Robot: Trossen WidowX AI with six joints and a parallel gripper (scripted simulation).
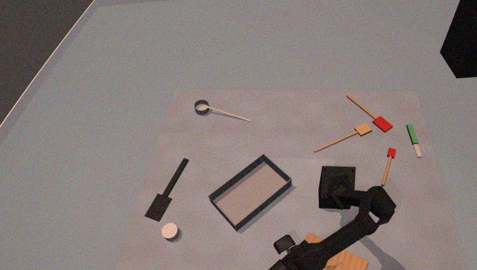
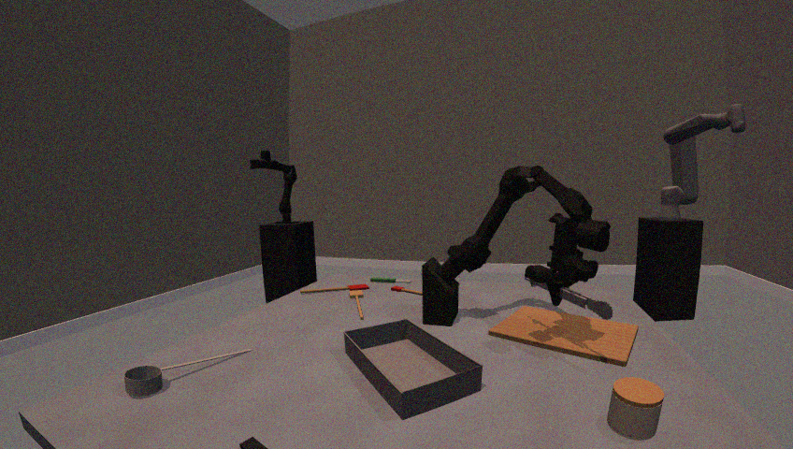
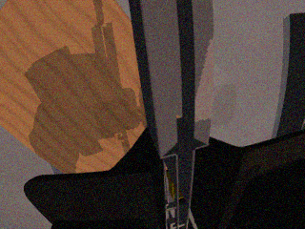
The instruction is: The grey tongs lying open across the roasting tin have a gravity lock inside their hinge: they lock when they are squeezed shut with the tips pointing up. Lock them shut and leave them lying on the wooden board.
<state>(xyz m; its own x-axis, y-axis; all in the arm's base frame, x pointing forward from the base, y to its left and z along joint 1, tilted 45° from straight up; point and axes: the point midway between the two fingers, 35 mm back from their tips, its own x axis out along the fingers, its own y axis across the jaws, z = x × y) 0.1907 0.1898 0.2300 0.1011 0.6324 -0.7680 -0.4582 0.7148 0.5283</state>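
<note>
The wooden board lies 70 mm behind my gripper tip, 50 mm to the left of it and 100 mm below it. From my gripper tip the other things lie so: white disc 480 mm ahead, 190 mm to the right, 90 mm below; then dark roasting tin 150 mm ahead, 350 mm to the right, 80 mm below; then lidded jar 320 mm ahead, 70 mm to the left, 70 mm below.
</note>
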